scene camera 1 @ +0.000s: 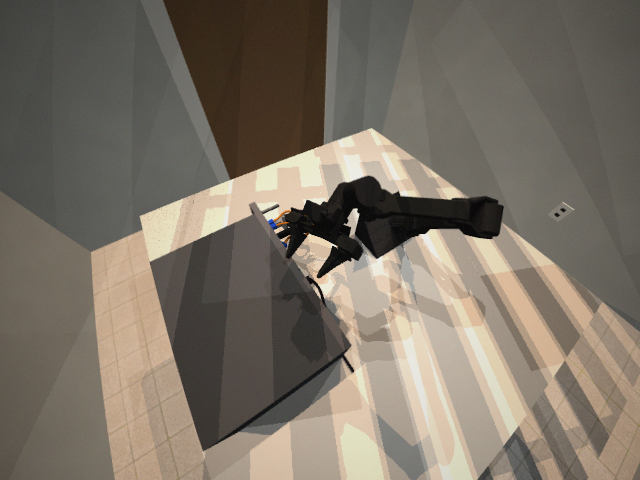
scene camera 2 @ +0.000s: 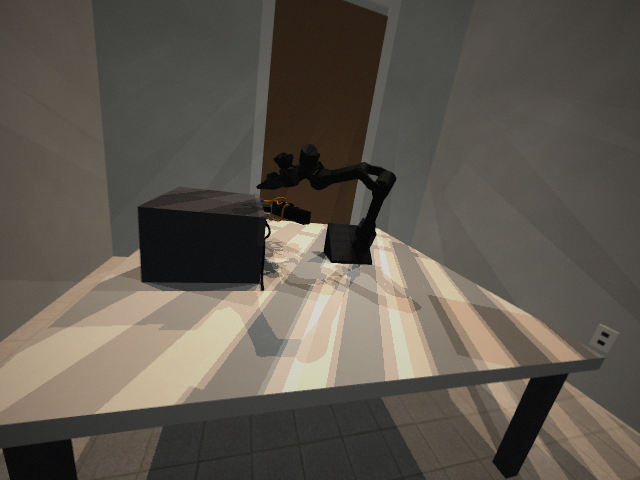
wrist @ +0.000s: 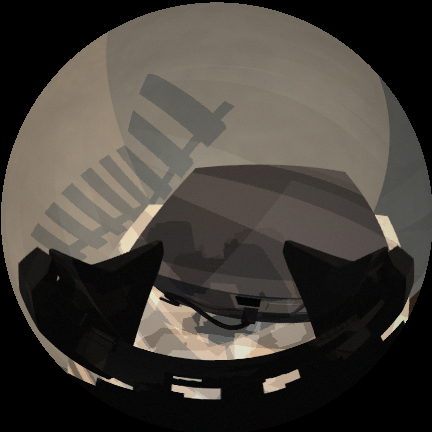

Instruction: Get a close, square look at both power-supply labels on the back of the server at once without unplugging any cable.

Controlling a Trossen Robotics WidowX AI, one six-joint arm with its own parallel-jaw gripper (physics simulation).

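Seen in the pictures: gripper, fingertip midpoint: [scene camera 1: 301,267] [scene camera 2: 261,186] [wrist: 224,247]; arm's base at its link origin: [scene camera 1: 398,223] [scene camera 2: 359,246].
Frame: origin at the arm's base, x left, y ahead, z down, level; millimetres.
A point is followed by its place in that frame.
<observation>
The server [scene camera 1: 232,320] {x -21, y 629, z -148 mm} [scene camera 2: 201,248] {x 163, y 635, z -44 mm} [wrist: 260,210] {x -26, y 571, z -148 mm} is a large dark box on the table, its back facing the arm. My gripper [scene camera 1: 303,266] {x 5, y 451, z -215 mm} [scene camera 2: 262,184] {x 5, y 451, z -215 mm} [wrist: 224,247] {x 5, y 451, z -215 mm} is open and empty, above the back top edge. In the wrist view the top fills much of the middle; the back shows as a thin, steeply slanted strip low between the fingers, with a dark rectangle [wrist: 248,301] {x -10, y 440, z -122 mm}. A black cable [scene camera 1: 318,290] {x 23, y 416, z -60 mm} [scene camera 2: 267,228] {x 10, y 415, z -68 mm} [wrist: 215,324] {x 39, y 414, z -55 mm} loops there. Orange cables [scene camera 2: 279,199] {x -140, y 345, z -159 mm} and a blue plug [scene camera 1: 271,224] {x -192, y 411, z -142 mm} [scene camera 2: 261,200] {x -182, y 410, z -137 mm} are at the far end. I cannot make out either label.
A dark block [scene camera 2: 294,212] {x -76, y 294, z -117 mm} sticks out behind the server beside the orange cables. The arm base [scene camera 2: 343,245] {x -10, y 76, z 1 mm} stands on the table [scene camera 2: 310,395] {x 595, y 451, z 77 mm} behind the server. A thin black bar [scene camera 1: 348,363] {x 209, y 464, z 55 mm} [scene camera 2: 262,281] {x 191, y 461, z 53 mm} projects at the server's near back corner. A door [scene camera 1: 258,77] [scene camera 2: 320,103] stands beyond the table.
</observation>
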